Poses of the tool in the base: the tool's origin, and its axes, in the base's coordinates. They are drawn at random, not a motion.
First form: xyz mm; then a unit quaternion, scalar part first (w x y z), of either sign.
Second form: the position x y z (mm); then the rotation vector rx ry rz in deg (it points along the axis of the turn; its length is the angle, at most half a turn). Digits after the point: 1 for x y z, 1 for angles.
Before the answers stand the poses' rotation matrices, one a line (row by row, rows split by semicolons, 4 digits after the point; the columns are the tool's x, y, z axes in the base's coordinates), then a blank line. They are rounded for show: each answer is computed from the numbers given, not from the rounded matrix.
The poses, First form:
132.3 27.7 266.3 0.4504 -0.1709 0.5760 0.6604
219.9 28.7 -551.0 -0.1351 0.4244 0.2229 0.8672
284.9 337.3 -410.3 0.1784 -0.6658 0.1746 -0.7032
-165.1 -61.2 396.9 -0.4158 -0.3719 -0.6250 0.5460
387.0 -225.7 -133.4 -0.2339 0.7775 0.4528 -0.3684
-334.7 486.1 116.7 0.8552 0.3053 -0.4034 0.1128
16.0 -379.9 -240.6 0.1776 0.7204 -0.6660 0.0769
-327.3 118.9 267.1 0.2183 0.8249 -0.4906 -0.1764
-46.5 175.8 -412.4 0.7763 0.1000 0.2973 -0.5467
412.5 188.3 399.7 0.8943 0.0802 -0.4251 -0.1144
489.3 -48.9 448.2 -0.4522 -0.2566 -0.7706 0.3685
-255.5 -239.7 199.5 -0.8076 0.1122 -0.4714 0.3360
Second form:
-0.5359 -0.7918 0.2931; 0.3980 0.0693 0.9148; -0.7446 0.6069 0.2780
-0.6033 0.4235 0.6758; -0.0451 -0.8641 0.5012; 0.7962 0.2719 0.5404
-0.0499 0.0184 0.9986; -0.4834 -0.8754 -0.0080; 0.8740 -0.4831 0.0525
-0.3776 0.9190 0.1136; 0.0108 0.1271 -0.9918; -0.9259 -0.3733 -0.0579
0.3185 0.5318 -0.7847; 0.8765 -0.4805 0.0301; -0.3611 -0.6974 -0.6191
0.6491 -0.4392 -0.6211; -0.0534 0.7881 -0.6132; 0.7588 0.4312 0.4881
0.1010 -0.9869 -0.1258; -0.9323 -0.0498 -0.3583; 0.3474 0.1535 -0.9251
0.4563 -0.7324 -0.5053; -0.8865 -0.4233 -0.1871; -0.0768 0.5333 -0.8424
0.2254 0.9083 0.3523; -0.7894 0.3822 -0.4804; -0.5710 -0.1698 0.8032
0.6124 0.1364 -0.7787; -0.2728 0.9610 -0.0462; 0.7420 0.2407 0.6257
-0.4593 0.7288 0.5078; 0.0622 0.5967 -0.8000; -0.8861 -0.3359 -0.3194
0.3297 0.4370 0.8369; -0.6485 0.7490 -0.1356; -0.6861 -0.4980 0.5303

132.3 27.7 266.3 -24.2 81.6 93.5
219.9 28.7 -551.0 -70.4 -37.0 -143.9
284.9 337.3 -410.3 -107.9 28.3 -113.9
-165.1 -61.2 396.9 53.5 89.9 -78.6
387.0 -225.7 -133.4 -122.3 -71.2 58.0
-334.7 486.1 116.7 36.8 -48.6 13.6
16.0 -379.9 -240.6 116.8 -108.0 12.5
-327.3 118.9 267.1 130.8 -77.8 -28.0
-46.5 175.8 -412.4 12.4 36.9 -67.8
412.5 188.3 399.7 9.5 -50.5 -13.6
489.3 -48.9 448.2 36.3 109.1 -52.2
-255.5 -239.7 199.5 -13.8 57.8 -41.2

